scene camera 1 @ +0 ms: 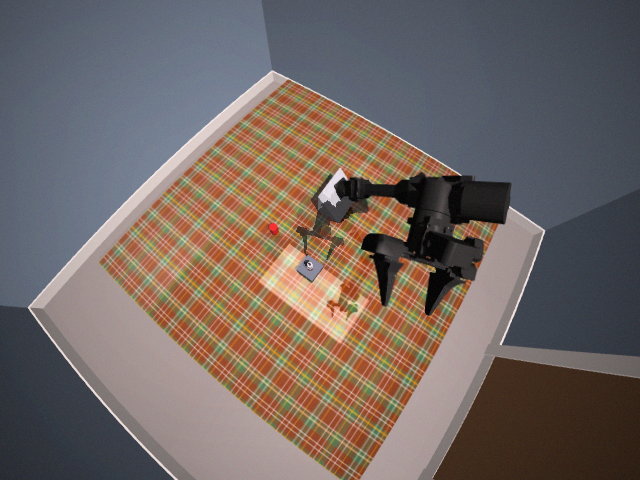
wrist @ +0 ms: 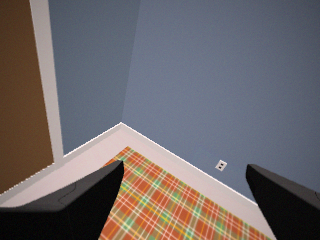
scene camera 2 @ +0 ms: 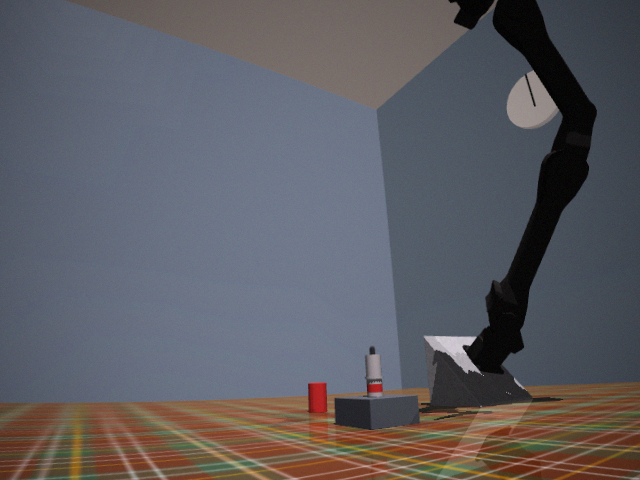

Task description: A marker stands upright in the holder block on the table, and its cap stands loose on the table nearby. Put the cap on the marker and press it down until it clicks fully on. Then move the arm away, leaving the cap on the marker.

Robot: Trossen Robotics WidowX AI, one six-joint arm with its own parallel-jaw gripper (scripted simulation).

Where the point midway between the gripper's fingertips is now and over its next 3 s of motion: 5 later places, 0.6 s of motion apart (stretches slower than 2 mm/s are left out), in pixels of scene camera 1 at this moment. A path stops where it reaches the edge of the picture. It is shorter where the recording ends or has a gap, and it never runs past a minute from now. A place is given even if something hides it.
My gripper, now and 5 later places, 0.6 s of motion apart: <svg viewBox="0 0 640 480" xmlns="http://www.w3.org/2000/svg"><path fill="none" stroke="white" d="M406 310L281 277L246 234L269 222L271 226L273 229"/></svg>
